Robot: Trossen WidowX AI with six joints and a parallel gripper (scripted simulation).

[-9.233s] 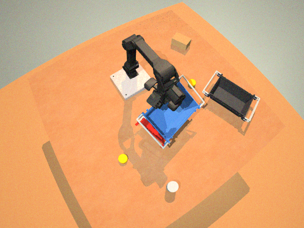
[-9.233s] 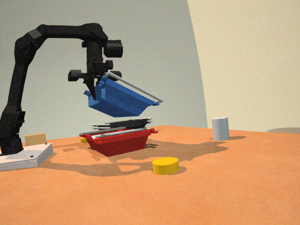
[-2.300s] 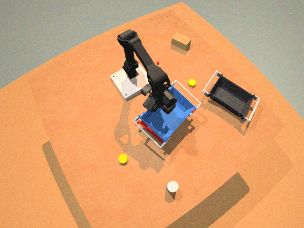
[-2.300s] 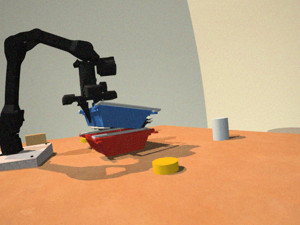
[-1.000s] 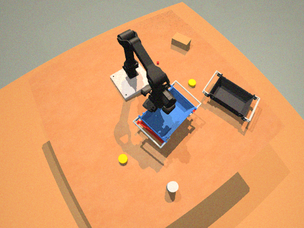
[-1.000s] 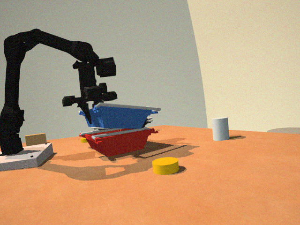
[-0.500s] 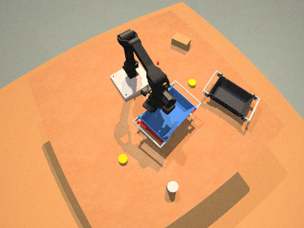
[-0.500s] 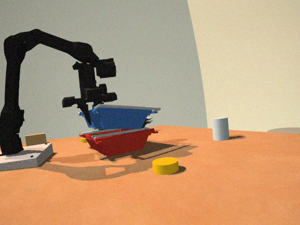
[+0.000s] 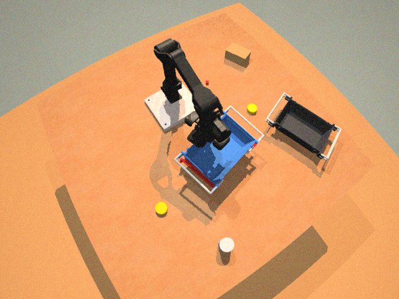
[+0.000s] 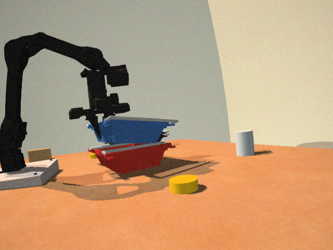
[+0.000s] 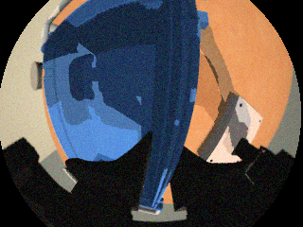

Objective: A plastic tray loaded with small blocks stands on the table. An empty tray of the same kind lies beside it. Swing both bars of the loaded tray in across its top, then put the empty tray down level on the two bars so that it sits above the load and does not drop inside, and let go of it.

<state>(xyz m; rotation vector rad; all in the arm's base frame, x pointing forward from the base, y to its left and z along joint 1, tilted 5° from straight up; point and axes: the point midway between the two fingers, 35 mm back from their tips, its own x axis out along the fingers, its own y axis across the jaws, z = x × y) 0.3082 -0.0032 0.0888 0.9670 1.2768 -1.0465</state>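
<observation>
Now: the blue tray 7 cm ahead of my gripper tip, 2 cm to the left of it and 2 cm above it. From my gripper tip the other things lie so: tan box: 38 cm behind, 46 cm to the left, 6 cm below; red cube: 31 cm behind, 21 cm to the left, 9 cm below.
</observation>
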